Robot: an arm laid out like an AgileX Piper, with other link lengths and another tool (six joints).
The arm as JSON. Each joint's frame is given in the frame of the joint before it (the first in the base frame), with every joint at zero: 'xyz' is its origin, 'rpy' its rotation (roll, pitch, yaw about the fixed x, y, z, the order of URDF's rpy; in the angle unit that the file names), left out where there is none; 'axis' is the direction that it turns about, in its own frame. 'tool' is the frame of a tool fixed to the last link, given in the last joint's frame.
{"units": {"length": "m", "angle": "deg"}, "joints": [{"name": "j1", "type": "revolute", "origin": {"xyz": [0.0, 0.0, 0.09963]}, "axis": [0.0, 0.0, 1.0]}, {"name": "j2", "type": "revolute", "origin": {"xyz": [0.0, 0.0, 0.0]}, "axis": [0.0, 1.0, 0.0]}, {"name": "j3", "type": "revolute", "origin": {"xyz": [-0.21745, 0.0, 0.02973]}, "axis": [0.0, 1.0, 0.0]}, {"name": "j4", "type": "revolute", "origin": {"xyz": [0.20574, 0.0, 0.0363]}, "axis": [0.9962, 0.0, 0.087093]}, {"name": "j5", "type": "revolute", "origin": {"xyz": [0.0, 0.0, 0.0]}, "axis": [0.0, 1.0, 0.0]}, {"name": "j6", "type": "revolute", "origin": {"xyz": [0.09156, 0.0, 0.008]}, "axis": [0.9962, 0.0, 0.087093]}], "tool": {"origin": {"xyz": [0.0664, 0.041, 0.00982], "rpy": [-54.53, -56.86, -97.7]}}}
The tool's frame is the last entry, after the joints.
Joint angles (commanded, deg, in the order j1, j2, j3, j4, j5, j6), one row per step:
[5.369, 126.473, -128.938, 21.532, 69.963, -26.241]
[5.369, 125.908, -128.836, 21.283, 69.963, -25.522]
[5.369, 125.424, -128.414, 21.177, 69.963, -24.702]
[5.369, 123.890, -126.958, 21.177, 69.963, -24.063]
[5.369, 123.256, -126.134, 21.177, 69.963, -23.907]
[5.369, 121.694, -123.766, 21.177, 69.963, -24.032]
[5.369, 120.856, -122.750, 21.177, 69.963, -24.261]
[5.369, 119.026, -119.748, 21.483, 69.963, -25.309]
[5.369, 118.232, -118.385, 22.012, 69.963, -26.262]
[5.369, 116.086, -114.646, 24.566, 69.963, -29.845]
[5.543, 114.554, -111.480, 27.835, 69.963, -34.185]
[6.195, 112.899, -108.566, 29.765, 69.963, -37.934]
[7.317, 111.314, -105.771, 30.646, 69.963, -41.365]
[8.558, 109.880, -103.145, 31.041, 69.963, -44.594]
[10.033, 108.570, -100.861, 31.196, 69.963, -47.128]
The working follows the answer.
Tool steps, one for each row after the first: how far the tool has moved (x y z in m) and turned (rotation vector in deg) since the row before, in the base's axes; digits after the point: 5 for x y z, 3 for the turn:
[-0.00042, -0.00050, 0.00350, 0.101, -0.208, -0.624]
[-0.00074, -0.00020, 0.00171, 0.251, 0.242, -0.687]
[-0.00385, -0.00028, 0.00457, 0.281, 0.166, -0.524]
[-0.00197, -0.00017, 0.00079, 0.049, 0.249, -0.128]
[-0.00570, -0.00055, 0.00012, -0.128, 0.755, 0.103]
[-0.00286, -0.00030, 0.00112, -0.111, 0.090, 0.190]
[-0.00794, -0.00020, -0.00094, -0.229, 0.796, 0.906]
[-0.00404, 0.00068, -0.00026, 0.100, 0.248, 0.847]
[-0.01212, 0.00396, 0.00058, 1.058, 0.362, 3.183]
[-0.01136, 0.00628, 0.00028, 1.612, -0.014, 3.913]
[-0.01165, 0.00616, 0.00011, 0.617, -0.377, 3.752]
[-0.01227, 0.00644, -0.00170, -0.247, -0.444, 3.907]
[-0.01203, 0.00572, -0.00280, -0.603, -0.451, 3.859]
[-0.01165, 0.00634, -0.00236, -0.584, -0.355, 3.539]

Tool pose at each row, in the base's axes (x y z in m, rotation vector in deg; rounded; the steps above come from the unrounded poses):
[0.40392, 0.13084, 0.17896, -126.556, -2.705, -30.766]
[0.40351, 0.13035, 0.18246, -126.484, -2.099, -31.332]
[0.40276, 0.13015, 0.18417, -126.390, -1.145, -31.422]
[0.39892, 0.12988, 0.18874, -126.224, -0.403, -31.501]
[0.39694, 0.12971, 0.18953, -126.259, -0.117, -31.293]
[0.39124, 0.12916, 0.18966, -126.575, 0.134, -30.417]
[0.38838, 0.12886, 0.19078, -126.687, -0.058, -30.224]
[0.38044, 0.12866, 0.18984, -127.017, -0.700, -28.866]
[0.37639, 0.12934, 0.18958, -126.887, -1.482, -28.116]
[0.36427, 0.13330, 0.19016, -125.547, -4.526, -25.873]
[0.35291, 0.13959, 0.19044, -123.406, -8.384, -23.615]
[0.34126, 0.14575, 0.19054, -122.107, -12.449, -21.853]
[0.32899, 0.15219, 0.18885, -121.515, -16.883, -20.034]
[0.31696, 0.15791, 0.18605, -121.168, -21.334, -18.204]
[0.30531, 0.16425, 0.18369, -120.786, -25.373, -16.444]

